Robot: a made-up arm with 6 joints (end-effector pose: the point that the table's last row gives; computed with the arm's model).
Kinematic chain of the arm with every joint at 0, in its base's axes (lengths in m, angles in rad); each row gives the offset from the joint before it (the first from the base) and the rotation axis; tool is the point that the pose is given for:
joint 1: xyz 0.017 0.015 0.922 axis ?
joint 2: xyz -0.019 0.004 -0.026 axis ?
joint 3: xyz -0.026 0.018 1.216 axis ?
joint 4: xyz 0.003 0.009 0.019 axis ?
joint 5: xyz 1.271 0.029 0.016 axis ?
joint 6: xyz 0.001 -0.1 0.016 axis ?
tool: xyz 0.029 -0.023 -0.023
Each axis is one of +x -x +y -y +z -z.
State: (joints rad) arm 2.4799 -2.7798 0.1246 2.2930 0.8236 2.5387
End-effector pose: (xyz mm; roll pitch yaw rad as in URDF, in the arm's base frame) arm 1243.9 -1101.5 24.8 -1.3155 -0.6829 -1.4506
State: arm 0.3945 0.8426 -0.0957 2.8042 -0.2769 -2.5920
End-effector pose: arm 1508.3 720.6 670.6 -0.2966 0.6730 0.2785
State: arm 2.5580 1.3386 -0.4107 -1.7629 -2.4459 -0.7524
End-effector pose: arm -741.4 473.3 -10.1 -2.1298 -0.8237 -2.5418
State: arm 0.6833 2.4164 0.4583 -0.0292 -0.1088 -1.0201
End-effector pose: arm 292.2 197.3 -1207.9 -2.0983 1.0747 -2.4650
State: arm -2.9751 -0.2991 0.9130 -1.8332 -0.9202 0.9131
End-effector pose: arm -106.0 -60.0 3246.6 -0.4563 -0.6939 -1.4295
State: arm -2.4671 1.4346 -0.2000 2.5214 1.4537 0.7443
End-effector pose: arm -785.8 -809.8 -176.1 -0.7072 0.0651 0.0577
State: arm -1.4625 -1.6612 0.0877 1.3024 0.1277 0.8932
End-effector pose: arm -113.2 1595.4 2018.2 1.4663 -1.3260 1.1478
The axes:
joint 1: +z
joint 2: +y
joint 3: -y
joint 4: -x
joint 5: -y
joint 6: -x

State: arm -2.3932 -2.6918 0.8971 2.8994 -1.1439 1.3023
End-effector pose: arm 1344.4 1073.2 -816.3 0.4123 1.3505 2.3600
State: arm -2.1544 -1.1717 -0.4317 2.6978 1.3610 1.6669
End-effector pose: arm 263.7 140.1 2187.9 1.8527 0.5374 -1.6436
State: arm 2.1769 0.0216 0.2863 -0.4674 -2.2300 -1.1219
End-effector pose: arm -638.1 1001.2 2431.0 -2.9547 0.9998 -1.6841
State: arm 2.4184 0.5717 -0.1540 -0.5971 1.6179 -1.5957
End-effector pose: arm -1155.4 1095.6 1106.8 2.1816 -0.7065 1.5878
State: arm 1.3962 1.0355 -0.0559 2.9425 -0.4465 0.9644
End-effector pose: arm 166.3 1647.2 383.8 2.2920 0.6498 1.2887
